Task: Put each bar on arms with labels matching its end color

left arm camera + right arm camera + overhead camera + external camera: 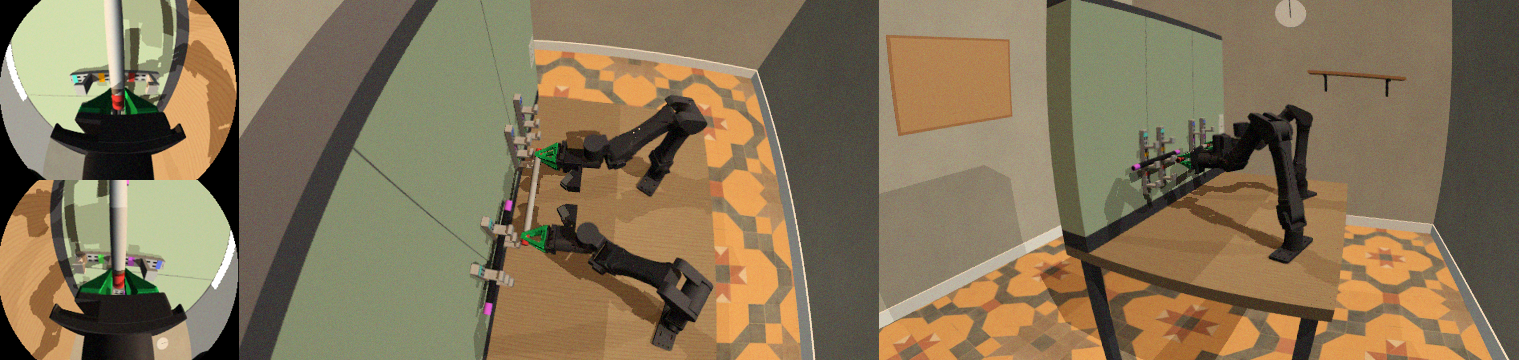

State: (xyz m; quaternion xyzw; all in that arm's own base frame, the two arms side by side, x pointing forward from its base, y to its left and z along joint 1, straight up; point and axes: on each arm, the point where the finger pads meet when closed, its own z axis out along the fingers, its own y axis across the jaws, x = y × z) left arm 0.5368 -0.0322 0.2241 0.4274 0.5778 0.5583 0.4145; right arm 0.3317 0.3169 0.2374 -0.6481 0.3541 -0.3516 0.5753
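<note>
Now: left hand 70 mm short of the bar, 60 mm to the right of it and 10 mm below it. The rest, counted from my left hand: green wall panel (200 mm above, 140 mm ahead, 130 mm to the right).
</note>
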